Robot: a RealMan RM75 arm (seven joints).
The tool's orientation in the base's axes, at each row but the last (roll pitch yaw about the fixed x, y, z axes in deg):
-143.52, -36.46, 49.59
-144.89, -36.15, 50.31
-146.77, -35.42, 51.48
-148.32, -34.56, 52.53
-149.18, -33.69, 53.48
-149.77, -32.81, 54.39
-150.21, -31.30, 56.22
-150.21, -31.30, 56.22
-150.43, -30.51, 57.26
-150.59, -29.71, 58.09
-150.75, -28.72, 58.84
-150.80, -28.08, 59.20
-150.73, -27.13, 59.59
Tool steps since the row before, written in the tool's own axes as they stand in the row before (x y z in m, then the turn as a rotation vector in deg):
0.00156, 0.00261, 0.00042, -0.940, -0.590, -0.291
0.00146, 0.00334, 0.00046, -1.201, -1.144, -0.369
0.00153, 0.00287, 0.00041, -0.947, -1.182, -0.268
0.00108, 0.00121, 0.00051, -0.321, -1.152, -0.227
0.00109, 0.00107, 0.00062, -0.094, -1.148, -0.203
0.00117, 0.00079, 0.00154, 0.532, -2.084, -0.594
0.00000, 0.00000, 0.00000, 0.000, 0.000, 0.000
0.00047, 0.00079, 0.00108, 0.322, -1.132, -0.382
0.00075, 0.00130, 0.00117, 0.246, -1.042, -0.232
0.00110, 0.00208, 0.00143, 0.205, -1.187, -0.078
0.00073, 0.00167, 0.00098, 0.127, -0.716, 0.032
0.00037, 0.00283, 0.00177, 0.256, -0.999, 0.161
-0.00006, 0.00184, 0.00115, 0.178, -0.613, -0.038
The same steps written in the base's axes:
0.00295, 0.00061, -0.00059, -0.945, -0.645, -0.088
0.00352, 0.00037, -0.00099, -1.538, -0.720, 0.067
0.00317, 0.00049, -0.00067, -1.454, -0.475, 0.162
0.00151, 0.00072, -0.00027, -1.120, -0.045, 0.475
0.00138, 0.00085, -0.00029, -1.007, 0.122, 0.582
0.00104, 0.00161, -0.00082, -1.453, 0.550, 1.601
0.00000, 0.00000, 0.00000, 0.000, 0.000, 0.000
0.00073, 0.00083, -0.00089, -0.764, 0.283, 0.931
0.00127, 0.00095, -0.00105, -0.748, 0.301, 0.742
0.00204, 0.00118, -0.00142, -0.922, 0.404, 0.667
0.00158, 0.00073, -0.00111, -0.570, 0.294, 0.343
0.00225, 0.00064, -0.00241, -0.784, 0.541, 0.427
0.00131, 0.00017, -0.00172, -0.442, 0.267, 0.377

